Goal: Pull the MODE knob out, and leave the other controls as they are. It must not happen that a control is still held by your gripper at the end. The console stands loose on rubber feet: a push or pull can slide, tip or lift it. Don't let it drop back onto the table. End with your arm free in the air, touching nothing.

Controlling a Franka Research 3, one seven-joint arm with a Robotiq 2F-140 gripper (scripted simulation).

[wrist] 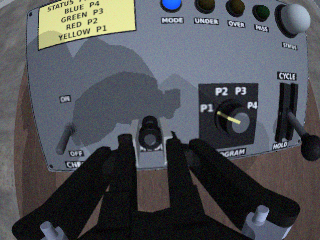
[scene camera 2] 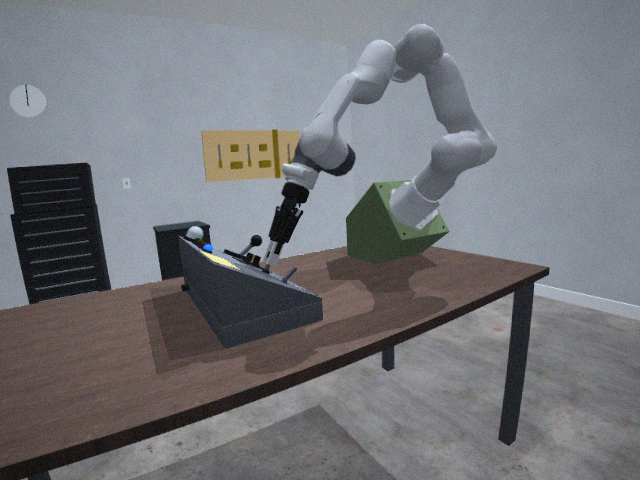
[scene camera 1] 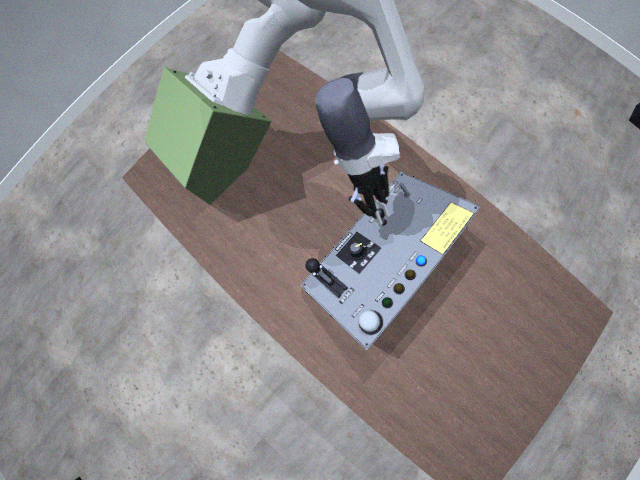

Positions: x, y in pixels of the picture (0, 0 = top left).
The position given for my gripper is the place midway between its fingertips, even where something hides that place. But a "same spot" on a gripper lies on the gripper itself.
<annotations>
my gripper: wrist; scene camera 2; scene camera 1 381, 218
same spot on my gripper: (wrist: 244, 201) = (scene camera 2: 277, 213)
</annotations>
